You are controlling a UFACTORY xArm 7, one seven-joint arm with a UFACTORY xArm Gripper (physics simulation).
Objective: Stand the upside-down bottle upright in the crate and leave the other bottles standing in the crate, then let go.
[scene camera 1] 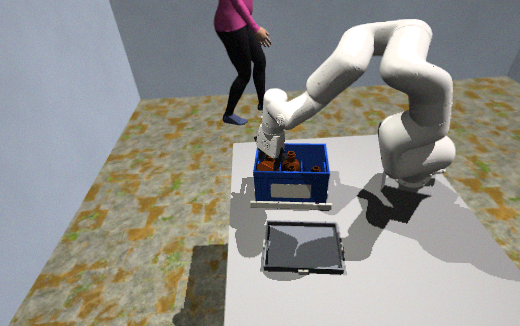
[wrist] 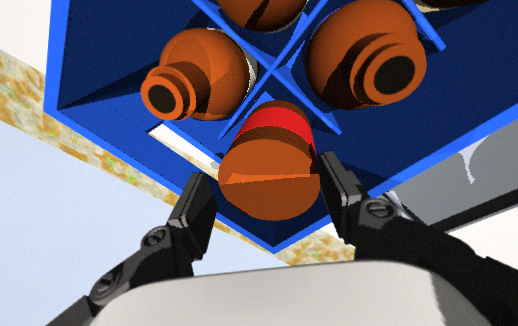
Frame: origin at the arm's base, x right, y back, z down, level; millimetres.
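Seen in the pictures: gripper, fingertip midpoint: (scene camera 1: pixel 269 163) (wrist: pixel 264 180).
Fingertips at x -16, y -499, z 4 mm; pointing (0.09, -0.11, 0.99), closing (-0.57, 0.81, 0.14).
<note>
A point is followed by its place in that frame.
The upside-down bottle (scene camera 1: pixel 266 165) @[x -19, y -509, z 14 mm] (wrist: pixel 270 180) @[x -24, y -503, z 14 mm], brown with a red band, stands base up in a corner compartment of the blue crate (scene camera 1: pixel 291 176) @[x -64, y -410, z 20 mm] (wrist: pixel 112 145) @[x 67, y -555, z 3 mm]. My gripper (wrist: pixel 264 180) @[x -16, y -499, z 4 mm] is open; in the wrist view its fingers are at the left and right of the bottle's base, with a gap at the left, and the right finger is close to the bottle. Upright brown bottles with open necks stand in neighbouring compartments, one on the left (wrist: pixel 205 75) @[x 56, y -494, z 49 mm] and one on the right (wrist: pixel 362 55) @[x -2, y -418, z 24 mm] in the wrist view. Part of another bottle (wrist: pixel 262 12) @[x 52, y -441, z 58 mm] shows at the top. The upside-down bottle's neck is hidden.
Blue dividers (wrist: pixel 295 42) @[x 25, y -438, z 84 mm] separate the compartments. A dark shallow tray (scene camera 1: pixel 267 250) @[x -282, y -468, z 172 mm] lies on the white table (scene camera 1: pixel 400 300) @[x -389, y -61, z 178 mm] in front of the crate. A pale strip (scene camera 1: pixel 291 205) @[x -75, y -407, z 157 mm] runs along the crate's front. A person (scene camera 1: pixel 240 55) stands behind the table.
</note>
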